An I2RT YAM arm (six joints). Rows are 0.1 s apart.
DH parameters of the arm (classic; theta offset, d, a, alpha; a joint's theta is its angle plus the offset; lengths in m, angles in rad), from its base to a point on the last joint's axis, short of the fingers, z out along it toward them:
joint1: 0 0.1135 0.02 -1.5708
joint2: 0 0 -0.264 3.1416
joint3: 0.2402 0 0.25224 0
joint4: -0.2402 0 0.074 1.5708
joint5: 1.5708 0 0 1.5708
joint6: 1.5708 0.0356 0 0
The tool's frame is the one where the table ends.
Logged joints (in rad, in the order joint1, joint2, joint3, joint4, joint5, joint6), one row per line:
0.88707 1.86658 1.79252 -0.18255 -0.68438 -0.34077
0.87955 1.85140 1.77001 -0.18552 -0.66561 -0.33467
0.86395 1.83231 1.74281 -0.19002 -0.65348 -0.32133
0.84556 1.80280 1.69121 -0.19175 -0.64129 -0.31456
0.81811 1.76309 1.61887 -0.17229 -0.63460 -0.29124
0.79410 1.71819 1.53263 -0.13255 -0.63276 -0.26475
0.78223 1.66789 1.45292 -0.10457 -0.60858 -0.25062
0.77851 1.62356 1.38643 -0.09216 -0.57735 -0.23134
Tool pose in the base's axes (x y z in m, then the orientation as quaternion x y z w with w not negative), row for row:
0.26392 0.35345 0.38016 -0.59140 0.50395 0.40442 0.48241
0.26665 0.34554 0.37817 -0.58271 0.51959 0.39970 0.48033
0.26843 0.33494 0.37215 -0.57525 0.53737 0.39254 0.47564
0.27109 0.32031 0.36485 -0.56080 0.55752 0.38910 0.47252
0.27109 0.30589 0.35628 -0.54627 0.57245 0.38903 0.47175
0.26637 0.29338 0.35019 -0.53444 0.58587 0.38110 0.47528
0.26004 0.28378 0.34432 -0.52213 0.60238 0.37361 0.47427
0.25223 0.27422 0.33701 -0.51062 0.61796 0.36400 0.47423
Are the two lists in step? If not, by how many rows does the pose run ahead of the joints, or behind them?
The pose runs 1 row ahead of the joints: the pose in row i belongs to the joints in row i + 1.
